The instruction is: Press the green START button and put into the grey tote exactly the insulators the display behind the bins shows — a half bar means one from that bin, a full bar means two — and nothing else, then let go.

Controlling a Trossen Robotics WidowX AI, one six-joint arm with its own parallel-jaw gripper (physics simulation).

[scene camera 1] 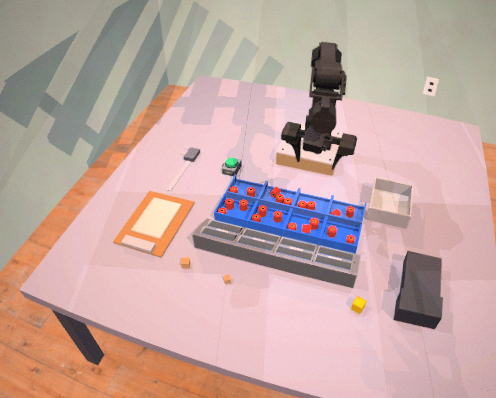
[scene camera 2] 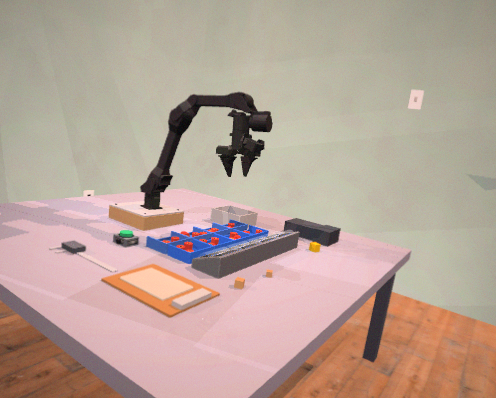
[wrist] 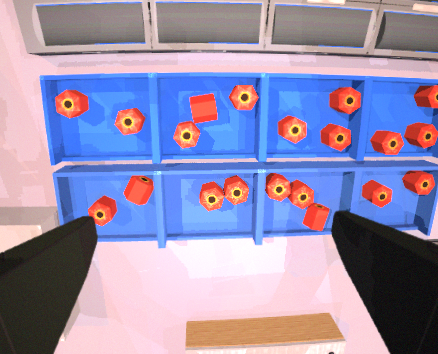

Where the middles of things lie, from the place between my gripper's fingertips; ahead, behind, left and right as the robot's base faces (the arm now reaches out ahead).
Labels:
The grey tote [scene camera 1: 391,201] lies 19 cm behind my hand, 20 cm to the left of it and 21 cm below it. The rest, counted from my hand: dark box [scene camera 1: 419,303] (9 cm ahead, 37 cm to the left, 21 cm below).

